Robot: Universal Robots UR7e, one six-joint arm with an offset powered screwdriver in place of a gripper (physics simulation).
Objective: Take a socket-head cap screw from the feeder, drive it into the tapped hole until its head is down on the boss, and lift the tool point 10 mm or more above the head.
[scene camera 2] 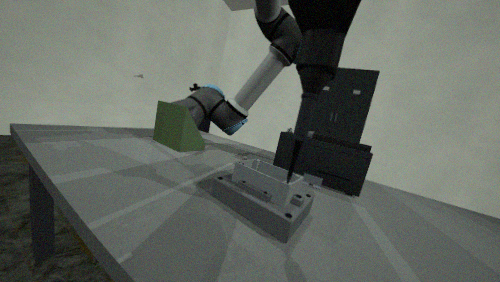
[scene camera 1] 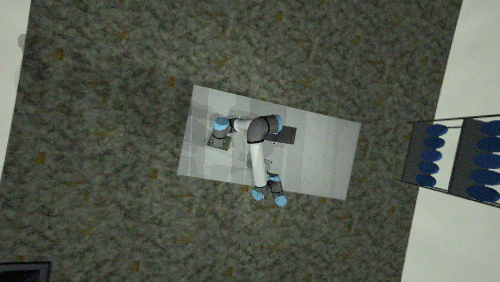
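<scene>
A light grey open-topped housing (scene camera 2: 261,181) sits on a grey fixture block (scene camera 2: 255,212) in scene camera 2. My powered screwdriver (scene camera 2: 289,181) hangs from the top right; its thin dark bit points down at the housing's right end, with the tip by the corner rim. Whether the tip touches a boss or a screw head cannot be told, and no screw can be made out. The tapped hole is hidden. A dark box (scene camera 2: 325,162) (scene camera 1: 286,135), possibly the feeder, stands behind the housing. In scene camera 1 my arm (scene camera 1: 257,165) covers the tool point.
A green wedge-shaped block (scene camera 2: 172,127) stands at the back left of the table (scene camera 2: 165,250) (scene camera 1: 320,165), by the arm's lower joints. A small pale plate (scene camera 2: 313,180) is in front of the dark box. A tall dark cabinet (scene camera 2: 345,107) rises behind. Racks with blue discs (scene camera 1: 431,155) are at the right.
</scene>
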